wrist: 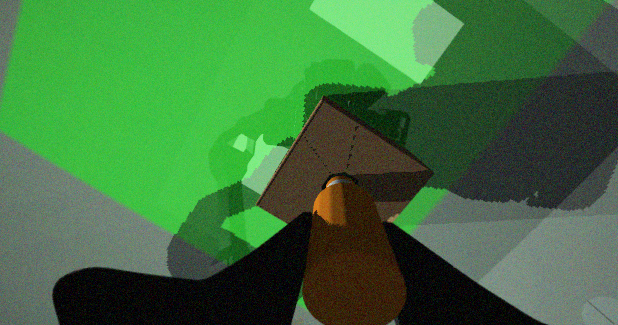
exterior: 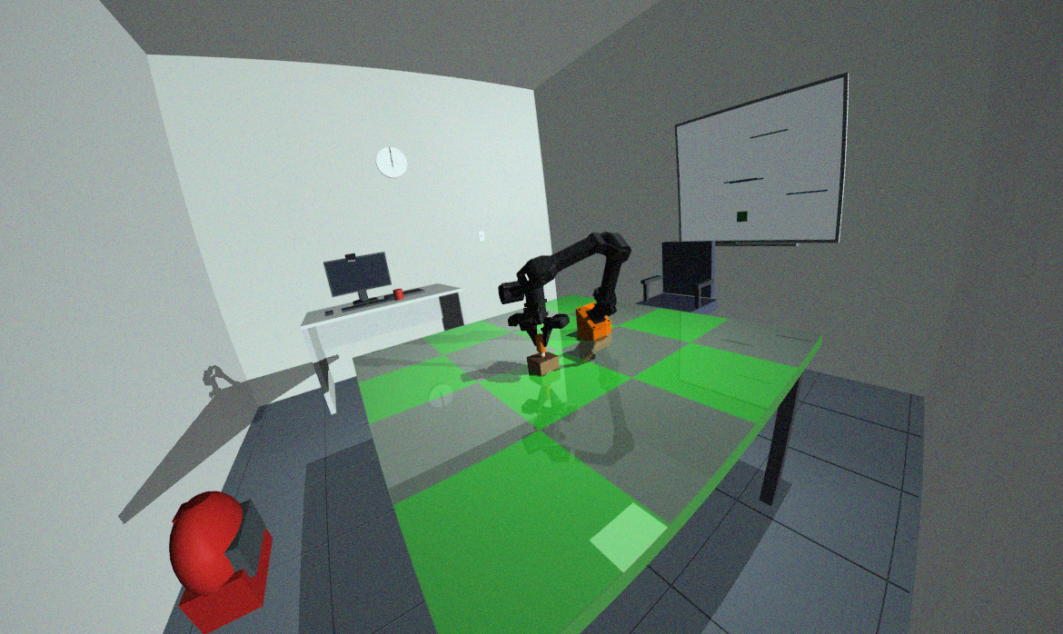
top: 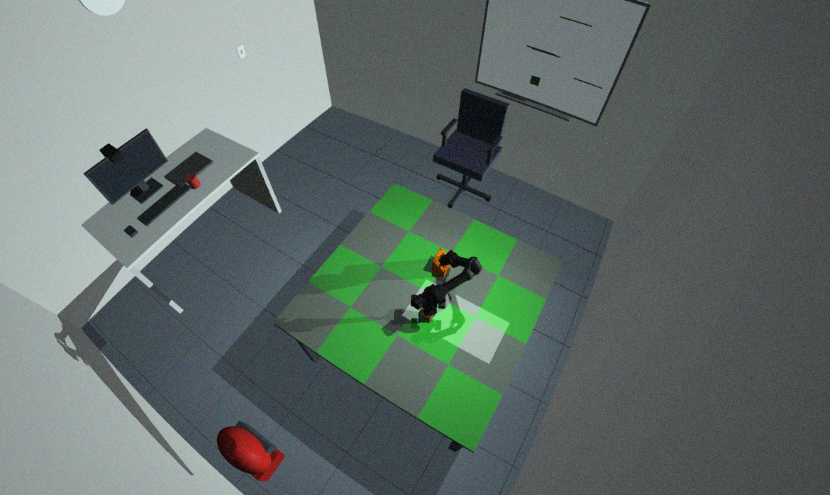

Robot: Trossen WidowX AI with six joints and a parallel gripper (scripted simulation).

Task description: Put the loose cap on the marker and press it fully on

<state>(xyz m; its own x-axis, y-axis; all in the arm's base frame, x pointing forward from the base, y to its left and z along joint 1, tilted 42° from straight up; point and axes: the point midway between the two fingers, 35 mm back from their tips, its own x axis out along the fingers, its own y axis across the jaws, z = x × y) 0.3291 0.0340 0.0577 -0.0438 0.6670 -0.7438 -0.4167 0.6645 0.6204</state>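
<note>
My gripper tip is 1 cm below the orange marker cap. Also, from my gripper tip: holder block 6 cm below.
</note>
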